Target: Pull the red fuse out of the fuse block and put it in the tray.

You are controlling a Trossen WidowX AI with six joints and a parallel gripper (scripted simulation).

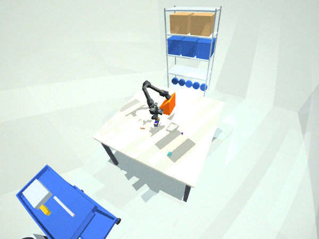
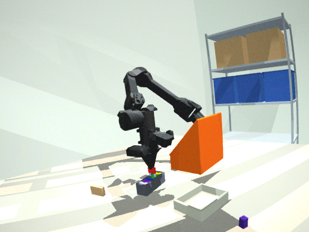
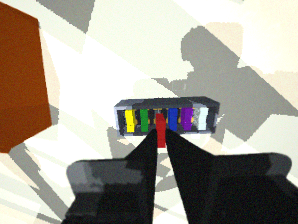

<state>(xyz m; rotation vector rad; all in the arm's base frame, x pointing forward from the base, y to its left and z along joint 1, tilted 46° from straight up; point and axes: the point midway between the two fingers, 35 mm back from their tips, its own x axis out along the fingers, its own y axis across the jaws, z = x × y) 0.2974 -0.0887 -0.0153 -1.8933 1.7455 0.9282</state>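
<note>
My gripper tip is 20 mm short of the tray, 210 mm to the right of it and 70 mm above it. Round my gripper tip: red fuse 10 mm below.
</note>
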